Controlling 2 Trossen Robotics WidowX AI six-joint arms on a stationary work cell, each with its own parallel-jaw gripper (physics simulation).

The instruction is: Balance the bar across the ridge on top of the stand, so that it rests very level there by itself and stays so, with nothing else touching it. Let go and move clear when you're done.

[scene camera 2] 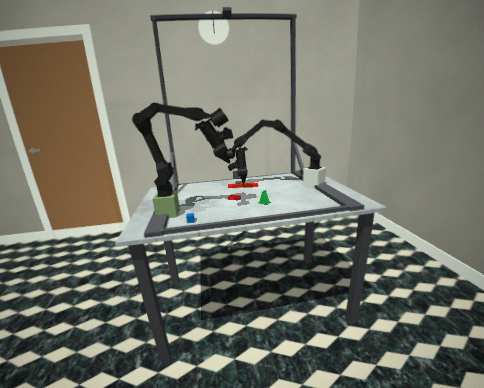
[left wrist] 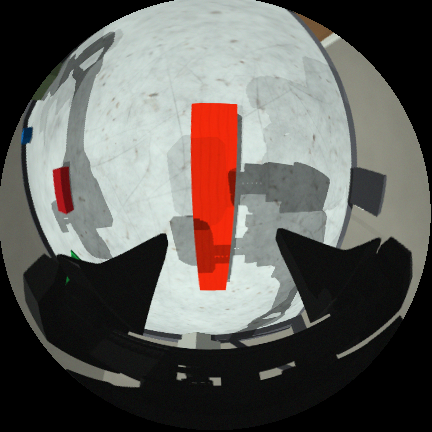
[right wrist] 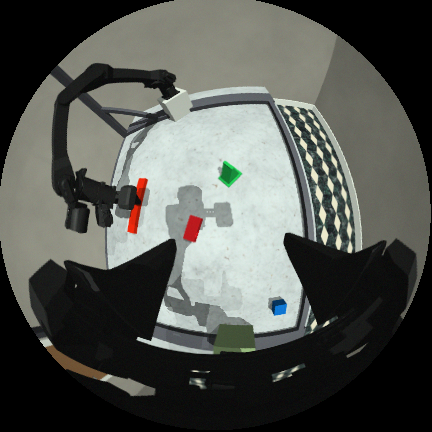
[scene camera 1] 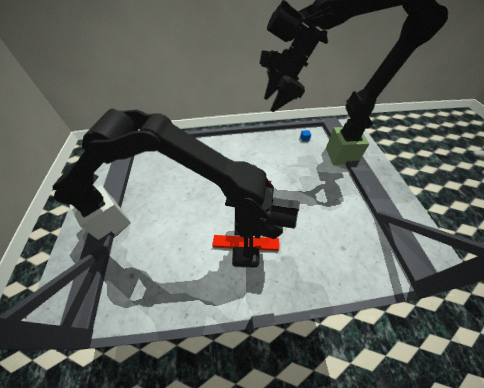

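Pixels of known places: left gripper, between the fingertips: (scene camera 2: 243, 181) (left wrist: 222, 236) (scene camera 1: 244, 242); right gripper, between the fingertips: (scene camera 2: 228, 159) (right wrist: 231, 241) (scene camera 1: 268, 105); left arm's base, origin of its link: (scene camera 2: 314, 168) (right wrist: 170, 94) (scene camera 1: 91, 204); right arm's base, origin of its link: (scene camera 2: 165, 194) (scene camera 1: 351, 135).
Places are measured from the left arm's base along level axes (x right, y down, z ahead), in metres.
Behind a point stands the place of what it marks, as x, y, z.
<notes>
The long bright red bar (scene camera 1: 270, 244) {0.414, 0.093, 0.317} (scene camera 2: 233, 186) {0.392, 0.101, 0.326} (left wrist: 212, 120) {0.418, 0.093, 0.328} (right wrist: 133, 222) {0.396, 0.093, 0.323} lies flat on the table. The green stand (scene camera 2: 264, 199) {0.053, 0.085, 0.427} (right wrist: 229, 173) {0.073, 0.066, 0.427} stands upright with its ridge up and bare; in scene camera 1 it is almost hidden behind the left arm, and slivers show in the left wrist view. My left gripper (scene camera 2: 243, 181) {0.361, 0.080, 0.264} (left wrist: 222, 236) {0.361, 0.080, 0.264} is open and empty, pointing down close above the bar, its fingertips on either side of it in the left wrist view. My right gripper (scene camera 1: 270, 103) {0.162, -0.135, 0.557} (scene camera 2: 228, 160) {0.162, -0.135, 0.557} (right wrist: 231, 241) {0.162, -0.135, 0.557} is open and empty, high above the table.
A short dark red block (scene camera 2: 234, 197) {0.226, 0.096, 0.477} (left wrist: 63, 191) {0.246, 0.096, 0.452} (right wrist: 193, 229) {0.236, 0.093, 0.473} lies between the bar and the stand's side of the table. A small blue cube (scene camera 1: 305, 135) {0.196, 0.079, 0.776} (scene camera 2: 190, 218) {0.176, 0.088, 0.800} (right wrist: 279, 307) {0.187, 0.077, 0.784} sits near the right arm's green base (scene camera 1: 346, 150) {0.378, 0.034, 0.761} (scene camera 2: 165, 205) {0.315, 0.045, 0.841}. Dark rails border the table.
</notes>
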